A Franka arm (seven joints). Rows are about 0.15 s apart.
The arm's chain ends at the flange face. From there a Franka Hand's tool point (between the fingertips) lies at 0.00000 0.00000 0.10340 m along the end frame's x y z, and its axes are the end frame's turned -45 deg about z.
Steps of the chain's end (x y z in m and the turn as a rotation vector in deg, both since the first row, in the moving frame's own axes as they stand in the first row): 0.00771 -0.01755 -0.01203 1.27 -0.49 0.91; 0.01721 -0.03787 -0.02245 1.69 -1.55 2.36; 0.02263 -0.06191 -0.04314 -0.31 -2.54 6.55; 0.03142 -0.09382 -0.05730 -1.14 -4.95 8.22
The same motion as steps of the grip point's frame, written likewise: 0.01887 -0.00920 -0.01206 1.24 0.55 0.91; 0.03921 -0.01874 -0.02253 2.29 0.10 2.36; 0.05631 -0.03082 -0.04324 1.58 -2.02 6.55; 0.08117 -0.04952 -0.05771 2.69 -4.31 8.22
